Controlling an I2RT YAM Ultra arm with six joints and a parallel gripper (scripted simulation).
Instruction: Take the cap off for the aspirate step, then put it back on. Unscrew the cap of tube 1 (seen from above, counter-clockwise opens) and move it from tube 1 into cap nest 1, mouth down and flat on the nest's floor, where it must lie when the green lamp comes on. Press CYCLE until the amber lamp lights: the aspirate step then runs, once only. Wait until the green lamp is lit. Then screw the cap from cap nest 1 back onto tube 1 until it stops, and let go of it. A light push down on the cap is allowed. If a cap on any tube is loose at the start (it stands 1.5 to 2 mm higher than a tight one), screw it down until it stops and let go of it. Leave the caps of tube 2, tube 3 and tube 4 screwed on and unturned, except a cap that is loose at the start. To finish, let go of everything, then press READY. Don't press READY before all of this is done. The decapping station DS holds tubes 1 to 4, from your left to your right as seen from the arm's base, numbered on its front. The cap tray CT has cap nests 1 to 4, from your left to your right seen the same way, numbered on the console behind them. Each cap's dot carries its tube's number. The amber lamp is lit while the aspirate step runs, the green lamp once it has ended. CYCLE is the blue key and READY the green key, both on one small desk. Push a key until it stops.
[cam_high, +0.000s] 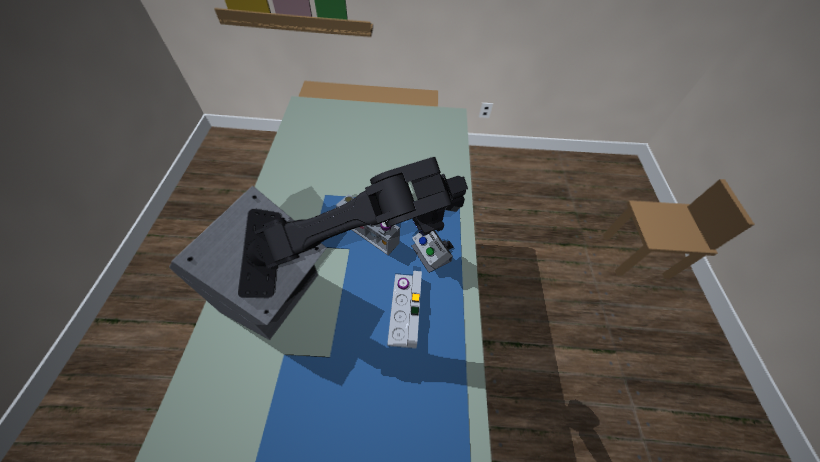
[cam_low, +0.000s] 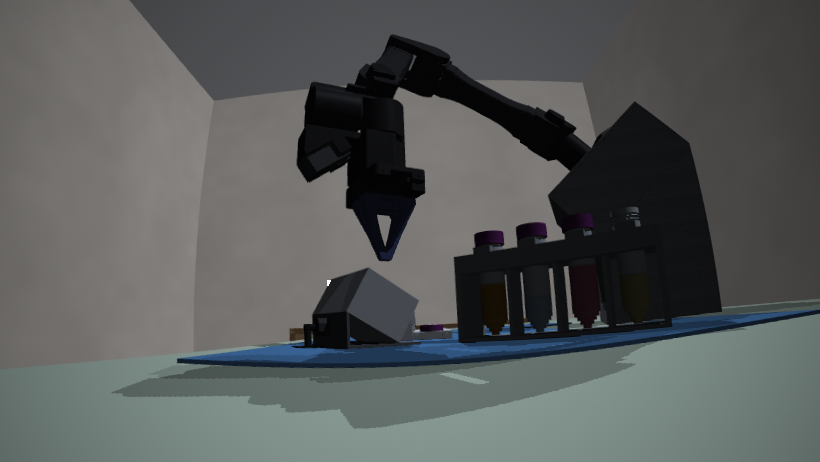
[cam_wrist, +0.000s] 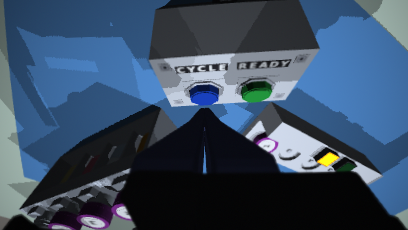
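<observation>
Right now my hand is 40 mm above the blue cycle key. Round my hand: green ready key: 40 mm to the right, 40 mm below, 10 mm ahead; key desk: 50 mm below, 20 mm to the right, 10 mm ahead; threaded neck of tube 1: 210 mm behind, 170 mm to the left, 10 mm above.
</observation>
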